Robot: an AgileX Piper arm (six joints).
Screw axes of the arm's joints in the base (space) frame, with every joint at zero. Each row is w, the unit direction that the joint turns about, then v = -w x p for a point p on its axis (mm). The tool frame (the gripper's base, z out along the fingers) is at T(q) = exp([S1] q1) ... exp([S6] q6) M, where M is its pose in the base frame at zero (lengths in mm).
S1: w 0 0 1 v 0 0 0
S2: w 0 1 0 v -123 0 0
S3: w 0 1 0 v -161.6 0 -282.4
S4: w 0.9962 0 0.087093 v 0 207.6 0
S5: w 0 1 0 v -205.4 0 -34.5
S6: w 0.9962 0 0.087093 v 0 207.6 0
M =
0.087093 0 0.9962 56.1
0 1 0 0
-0.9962 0 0.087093 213.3
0 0 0 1
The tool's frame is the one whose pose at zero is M.
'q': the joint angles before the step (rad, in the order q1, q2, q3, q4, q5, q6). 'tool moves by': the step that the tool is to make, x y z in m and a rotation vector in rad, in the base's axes. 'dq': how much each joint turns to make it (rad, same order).
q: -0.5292, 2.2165, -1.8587, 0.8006, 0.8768, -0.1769
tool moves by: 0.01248, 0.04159, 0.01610, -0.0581, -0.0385, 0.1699
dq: 0.0838, -0.0256, -0.0151, 0.0000, 0.0398, -0.0859
